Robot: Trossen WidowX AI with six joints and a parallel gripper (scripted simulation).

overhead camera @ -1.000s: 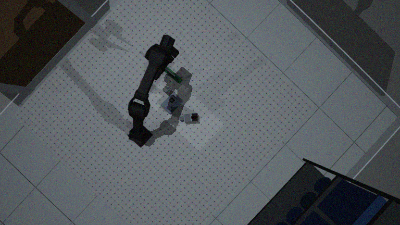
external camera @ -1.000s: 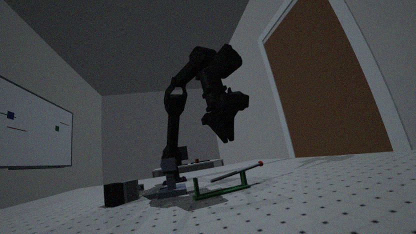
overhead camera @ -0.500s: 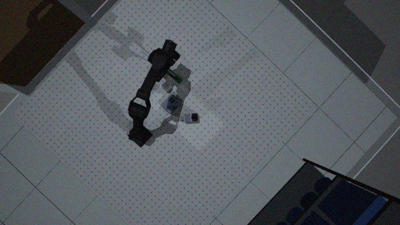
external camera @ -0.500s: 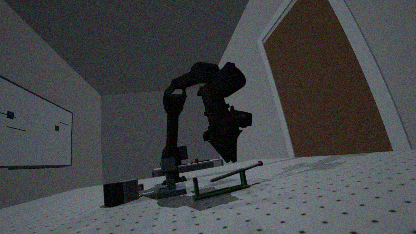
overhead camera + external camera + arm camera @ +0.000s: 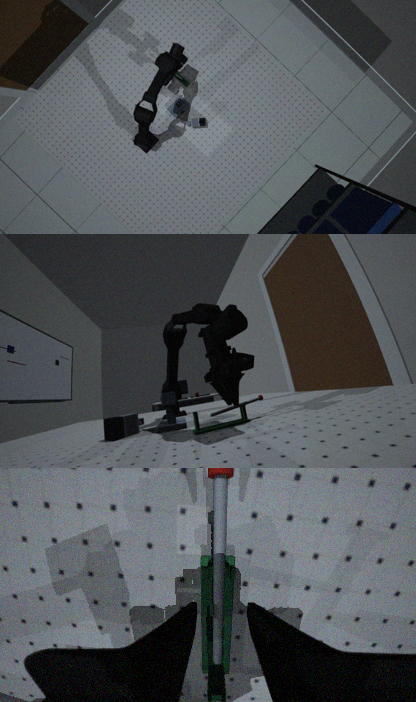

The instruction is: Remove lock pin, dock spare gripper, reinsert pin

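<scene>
The green rack lies 4 cm to the right of my gripper tip and 2 cm below it. Round my gripper tip: spare gripper (29 cm to the right, 11 cm behind, 2 cm below); grey mount (16 cm to the right, 11 cm behind, 1 cm above).
</scene>
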